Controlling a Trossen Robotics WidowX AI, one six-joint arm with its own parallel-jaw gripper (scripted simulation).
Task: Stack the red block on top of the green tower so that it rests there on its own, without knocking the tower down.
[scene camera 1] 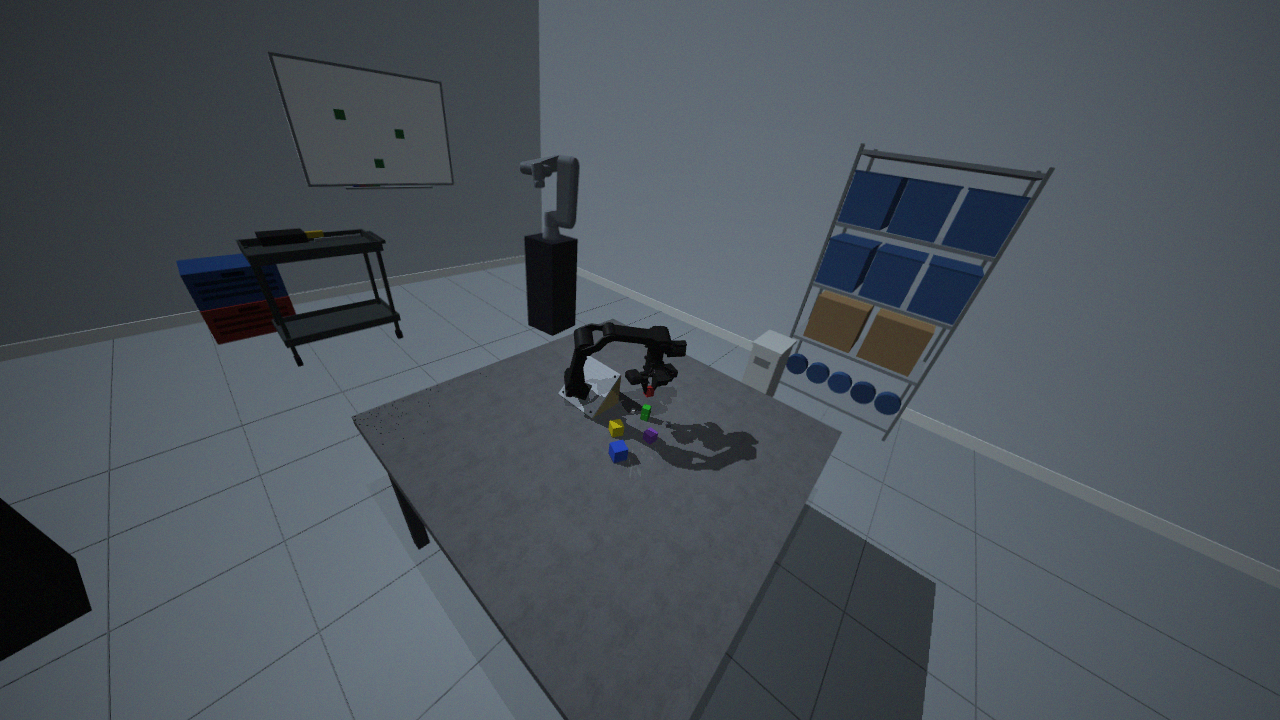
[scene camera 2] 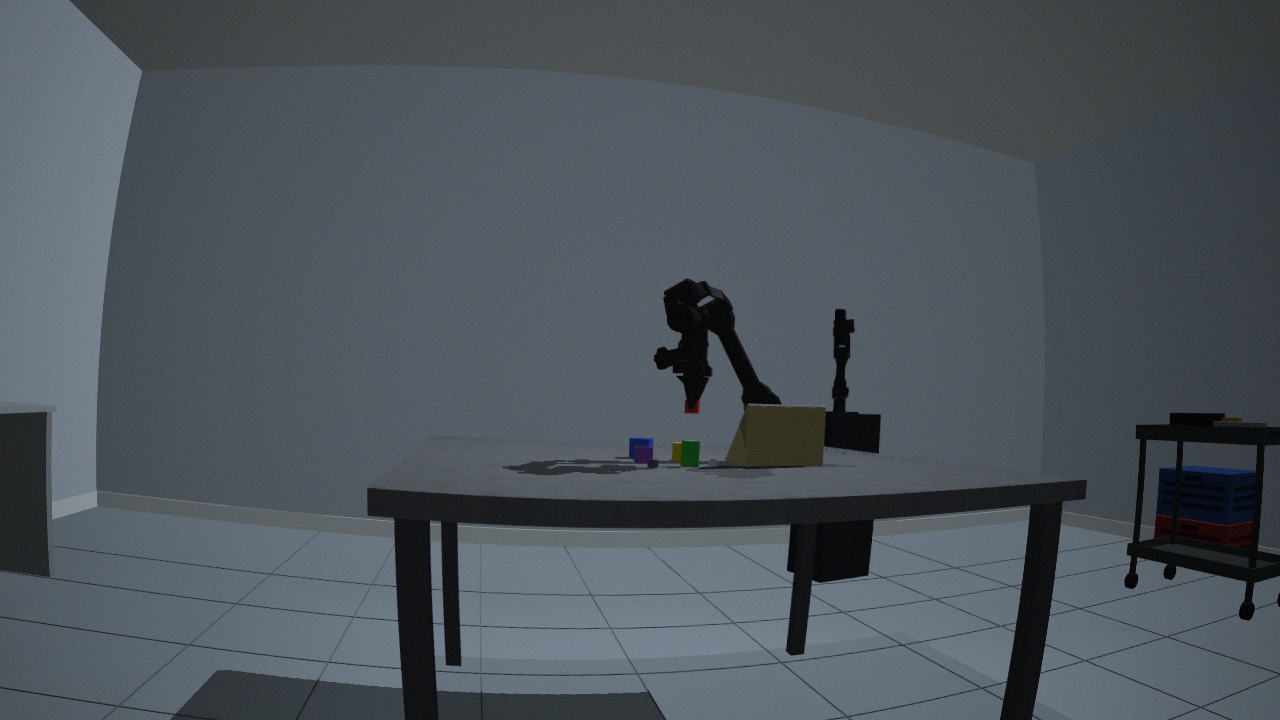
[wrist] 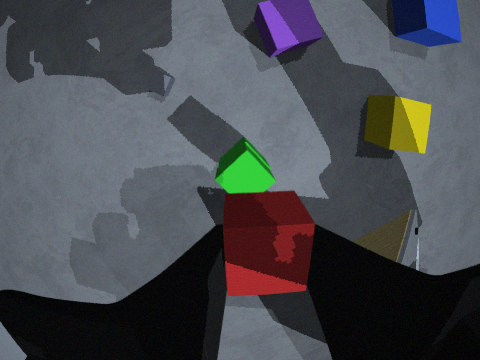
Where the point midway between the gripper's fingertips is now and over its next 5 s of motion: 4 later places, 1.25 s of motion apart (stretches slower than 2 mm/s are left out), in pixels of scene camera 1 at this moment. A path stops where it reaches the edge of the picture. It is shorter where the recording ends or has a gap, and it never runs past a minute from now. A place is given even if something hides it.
My gripper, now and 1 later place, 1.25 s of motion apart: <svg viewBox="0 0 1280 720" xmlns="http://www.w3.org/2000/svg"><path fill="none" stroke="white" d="M648 392L647 404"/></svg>
